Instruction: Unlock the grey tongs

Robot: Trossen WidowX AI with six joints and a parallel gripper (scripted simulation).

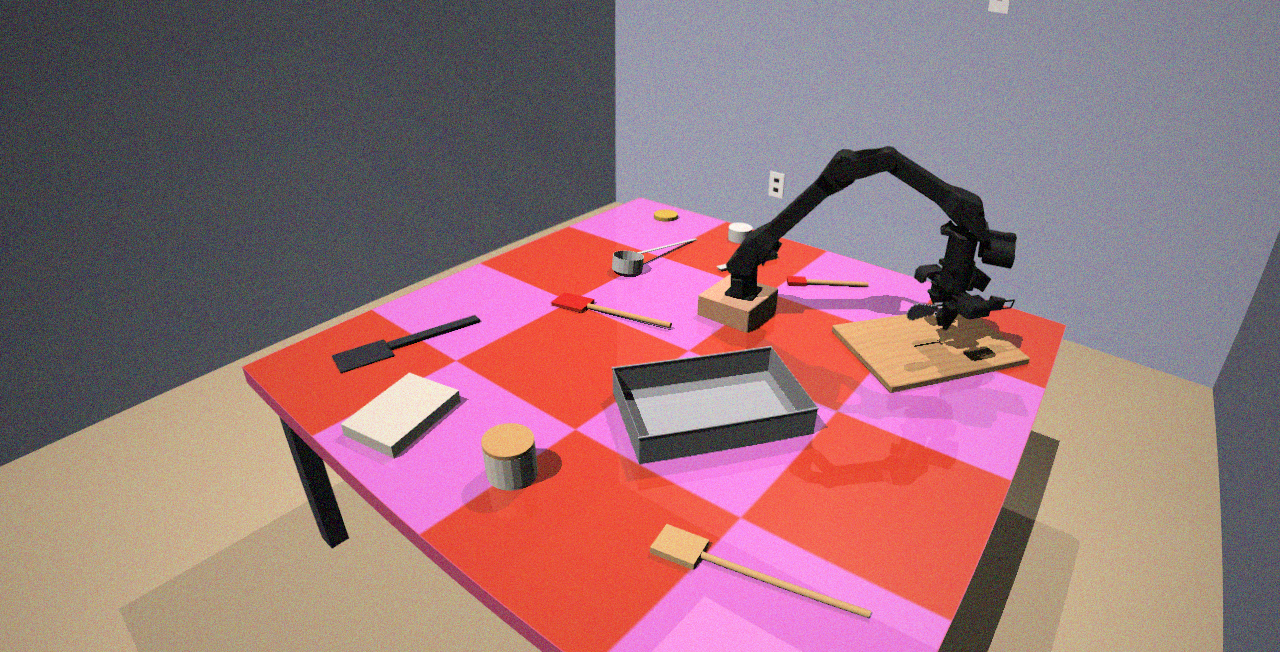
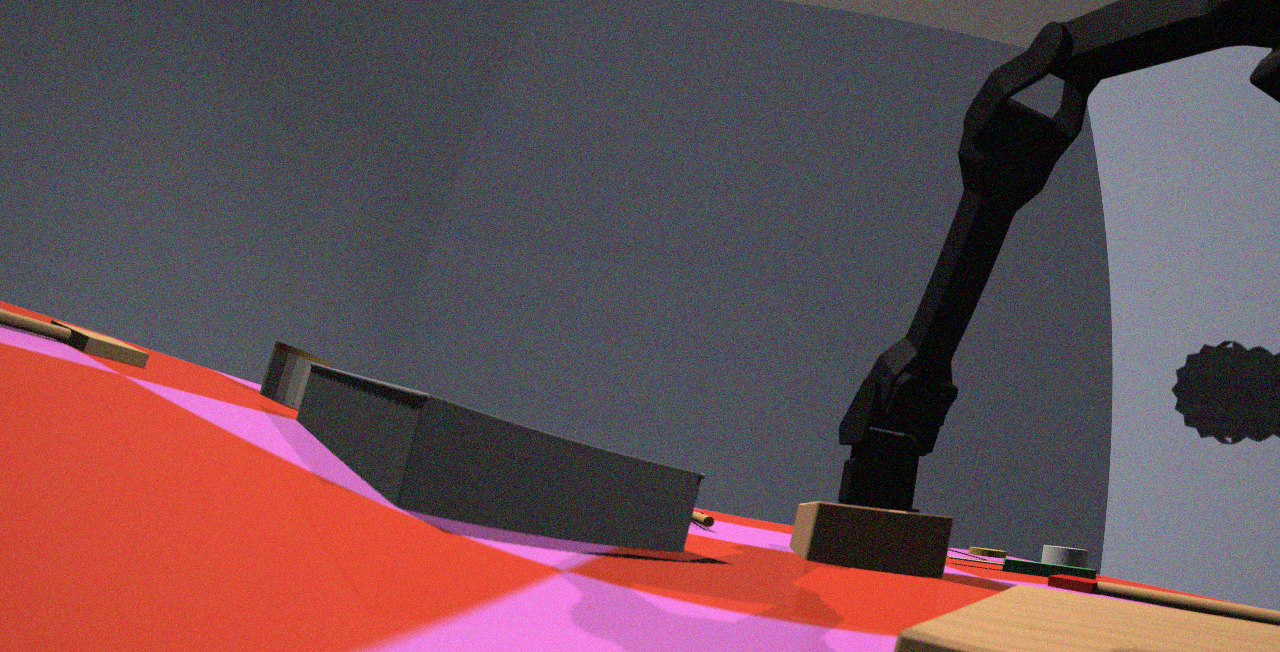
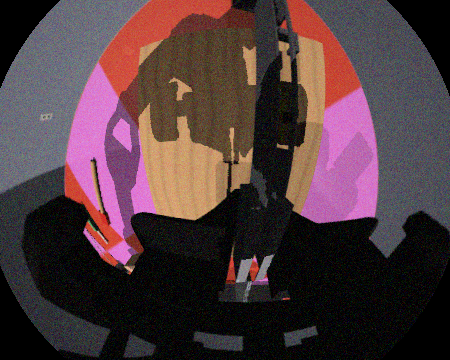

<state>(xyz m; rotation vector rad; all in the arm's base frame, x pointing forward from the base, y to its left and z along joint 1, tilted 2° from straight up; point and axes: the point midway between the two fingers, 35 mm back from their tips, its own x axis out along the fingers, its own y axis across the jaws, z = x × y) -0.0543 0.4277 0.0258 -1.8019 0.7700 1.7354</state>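
The wooden board is 20 mm behind my gripper tip, 20 mm to the right of it and 50 mm below it. Also, from my gripper tip: red spatula (210 mm ahead, 700 mm to the right, 50 mm below); then black spatula (550 mm ahead, 970 mm to the right, 60 mm below); then roasting tin (420 mm ahead, 330 mm to the right, 30 mm below).
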